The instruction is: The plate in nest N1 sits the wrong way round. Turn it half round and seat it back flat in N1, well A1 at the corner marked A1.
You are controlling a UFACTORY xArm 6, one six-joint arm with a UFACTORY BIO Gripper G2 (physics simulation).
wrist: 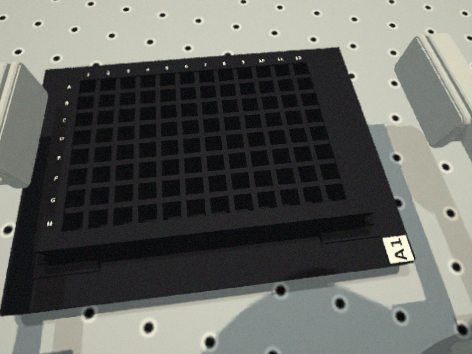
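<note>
The black plate (202, 145) lies on the black nest (200, 280) in the wrist view. It looks level, but its underside is hidden. Its row A and column numbers run along the far edge, with well A1 (87, 86) at the far left. The white A1 mark (398, 249) is on the nest's near right corner, diagonally opposite the plate's well A1. My gripper (228, 112) is open and empty. Its fingers stand wide apart, one at the left and one at the right of the plate, with a gap at the right finger. No N1 label shows.
The nest stands on a light grey deck (165, 50) with rows of dark holes. Shadows fall on the deck at the right and in front of the nest. A strip of dark nest shows along the plate's near side.
</note>
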